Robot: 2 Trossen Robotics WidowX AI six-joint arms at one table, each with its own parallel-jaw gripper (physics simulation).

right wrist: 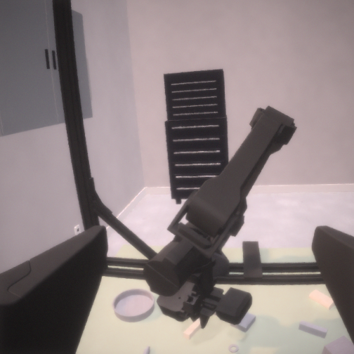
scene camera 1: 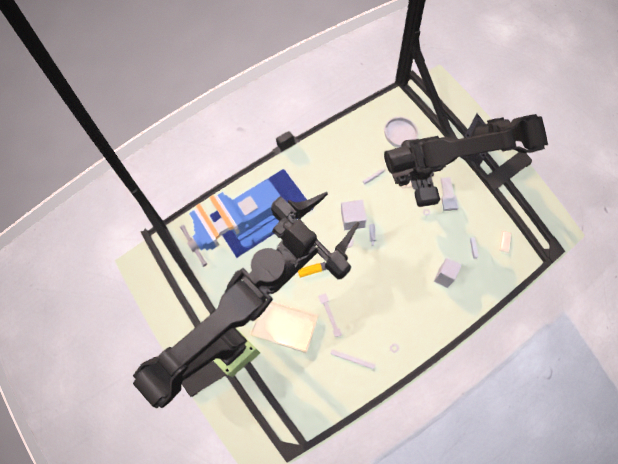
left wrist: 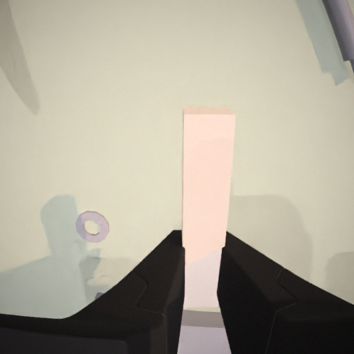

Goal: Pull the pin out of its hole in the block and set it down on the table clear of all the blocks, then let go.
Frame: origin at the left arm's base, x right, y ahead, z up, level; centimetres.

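Seen in the pictures: left gripper, fingertip midpoint: (scene camera 1: 416, 185); right gripper, fingertip midpoint: (scene camera 1: 342, 207); right arm's base at its link origin: (scene camera 1: 227, 347).
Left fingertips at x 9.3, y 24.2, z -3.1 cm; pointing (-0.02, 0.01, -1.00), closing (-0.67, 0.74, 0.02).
Pixels of each thing's top centre, then the offset from my left fingertips to it.
- grey-lavender block at its top centre: (scene camera 1: 354, 211) dx +10.6, dy +15.8, dz +0.1 cm
- small ring at its top centre: (scene camera 1: 426, 211) dx -5.9, dy +2.6, dz -5.7 cm
- long lavender piece at its top centre: (scene camera 1: 448, 192) dx -8.8, dy -5.7, dz -4.5 cm
- round dish at its top centre: (scene camera 1: 401, 130) dx +12.5, dy -15.7, dz -3.9 cm
- thin rod at its top centre: (scene camera 1: 374, 175) dx +12.1, dy +1.4, dz -4.7 cm
The pin is a pale pink square bar (left wrist: 206, 185) (right wrist: 192, 328), held between the fingers of my left gripper (left wrist: 197, 241), clear of the blocks. Its height over the table is hard to judge. In scene camera 1 the left arm mostly covers it. A grey-lavender block (scene camera 1: 353, 215) stands near the middle of the table, left of the left gripper; no hole shows in it from here. My right gripper (scene camera 1: 341, 210) (right wrist: 212, 238) is wide open and empty, raised in front of that block in scene camera 1.
A small ring (left wrist: 103, 227) (scene camera 1: 423, 212) and a long lavender piece (scene camera 1: 447, 192) lie near the left gripper. A round dish (scene camera 1: 401, 131) (right wrist: 134, 306) lies behind it. Another block (scene camera 1: 448, 272) stands at the lower right. A thin rod (scene camera 1: 374, 176) lies left of the left arm.
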